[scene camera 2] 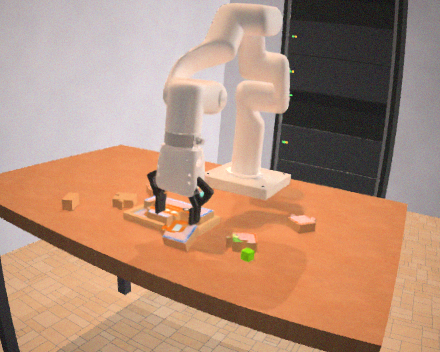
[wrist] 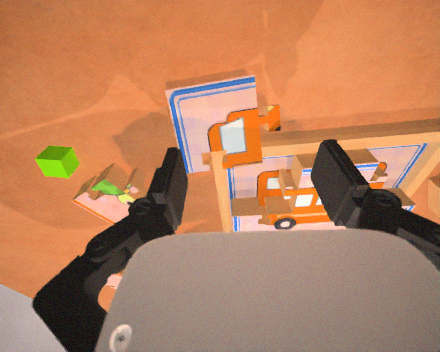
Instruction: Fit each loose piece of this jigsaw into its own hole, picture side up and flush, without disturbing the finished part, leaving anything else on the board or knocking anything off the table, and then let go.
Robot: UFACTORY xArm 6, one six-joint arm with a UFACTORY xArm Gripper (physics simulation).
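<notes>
A loose corner piece (scene camera 2: 180,235) (wrist: 195,112), picture side up with a blue border and an orange bus front, lies at the near corner of the jigsaw board (scene camera 2: 210,226) (wrist: 221,200) and overlaps its rim. Another blue-edged piece (wrist: 367,162) stands raised above the bus picture inside the board. My gripper (scene camera 2: 177,215) (wrist: 248,161) is open and empty above the board's near side; in the wrist view the corner piece shows beyond and between its fingertips. A pink-edged piece with a green picture (scene camera 2: 245,240) (wrist: 102,200) lies apart on the table. A pink-topped piece (scene camera 2: 302,222) lies farther right. Fingers hide part of the board.
A green cube (scene camera 2: 247,254) (wrist: 57,161) lies beside the green-picture piece. Wooden blocks or pieces (scene camera 2: 70,201) (scene camera 2: 124,200) lie left of the board. A teal object (scene camera 2: 202,195) is partly hidden behind the gripper. The robot's base plate (scene camera 2: 275,184) stands behind the board.
</notes>
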